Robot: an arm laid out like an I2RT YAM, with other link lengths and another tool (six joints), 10 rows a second.
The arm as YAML. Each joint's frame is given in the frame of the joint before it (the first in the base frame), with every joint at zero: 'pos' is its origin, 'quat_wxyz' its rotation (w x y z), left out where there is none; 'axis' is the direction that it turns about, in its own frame. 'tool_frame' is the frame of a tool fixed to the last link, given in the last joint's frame.
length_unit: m
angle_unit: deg
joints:
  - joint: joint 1
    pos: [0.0, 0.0, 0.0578]
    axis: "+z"
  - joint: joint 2
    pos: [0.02, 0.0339, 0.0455]
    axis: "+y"
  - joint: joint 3
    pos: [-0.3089, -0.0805, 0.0]
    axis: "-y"
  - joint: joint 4
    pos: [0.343, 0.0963, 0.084]
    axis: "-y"
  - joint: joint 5
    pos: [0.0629, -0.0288, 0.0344]
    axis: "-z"
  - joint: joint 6
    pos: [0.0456, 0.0, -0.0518]
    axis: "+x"
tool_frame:
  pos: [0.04, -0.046, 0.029]
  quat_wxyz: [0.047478, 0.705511, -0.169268, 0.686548]
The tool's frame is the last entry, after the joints.
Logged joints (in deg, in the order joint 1, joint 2, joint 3, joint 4, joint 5, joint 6), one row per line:
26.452, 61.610, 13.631, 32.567, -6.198, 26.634
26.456, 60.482, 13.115, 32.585, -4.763, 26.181
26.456, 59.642, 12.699, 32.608, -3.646, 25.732
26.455, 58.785, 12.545, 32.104, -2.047, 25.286
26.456, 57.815, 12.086, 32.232, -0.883, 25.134
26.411, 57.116, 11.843, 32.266, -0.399, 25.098
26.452, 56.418, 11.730, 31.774, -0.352, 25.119
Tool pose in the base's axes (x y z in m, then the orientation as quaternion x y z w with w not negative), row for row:
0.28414, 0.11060, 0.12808, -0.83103, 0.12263, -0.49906, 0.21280
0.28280, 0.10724, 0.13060, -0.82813, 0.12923, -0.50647, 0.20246
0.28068, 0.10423, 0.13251, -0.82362, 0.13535, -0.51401, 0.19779
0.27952, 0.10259, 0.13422, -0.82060, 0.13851, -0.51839, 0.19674
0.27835, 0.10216, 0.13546, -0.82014, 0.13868, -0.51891, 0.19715
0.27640, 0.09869, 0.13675, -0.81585, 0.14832, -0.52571, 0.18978
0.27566, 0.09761, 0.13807, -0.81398, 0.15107, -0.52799, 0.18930
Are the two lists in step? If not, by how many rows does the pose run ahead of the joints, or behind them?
The pose runs 2 rows ahead of the joints: the pose in row i belongs to the joints in row i + 2.
